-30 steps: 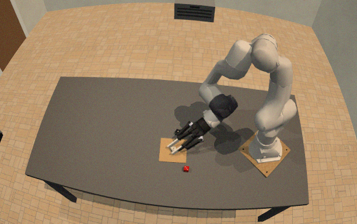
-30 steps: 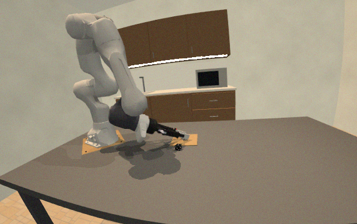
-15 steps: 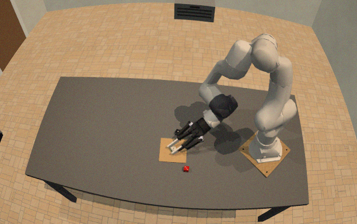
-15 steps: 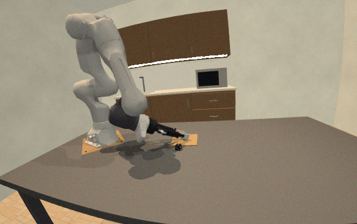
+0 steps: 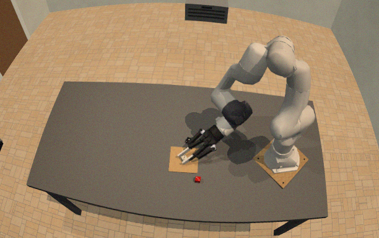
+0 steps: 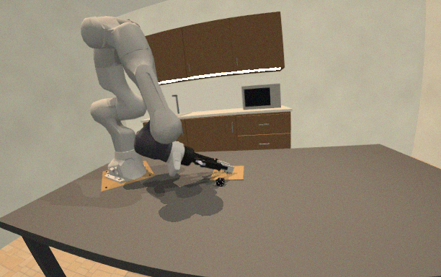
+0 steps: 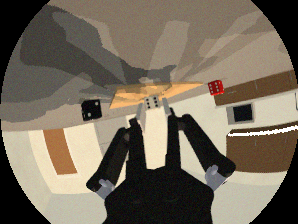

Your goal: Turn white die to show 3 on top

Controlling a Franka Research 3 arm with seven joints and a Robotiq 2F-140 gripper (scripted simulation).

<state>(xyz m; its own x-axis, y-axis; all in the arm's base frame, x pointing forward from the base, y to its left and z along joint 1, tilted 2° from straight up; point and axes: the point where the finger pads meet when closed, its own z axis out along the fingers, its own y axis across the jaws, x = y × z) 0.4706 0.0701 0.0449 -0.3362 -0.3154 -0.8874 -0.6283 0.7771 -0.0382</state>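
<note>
Right now the white die is 10 mm ahead of my hand, 10 mm to the left of it and 20 mm below it. The rest, counted from my hand: red die (80 mm behind, 110 mm to the left, 20 mm below); then black die (100 mm to the right, 20 mm below); then tan mat (10 mm ahead, 10 mm to the left, 30 mm below).
</note>
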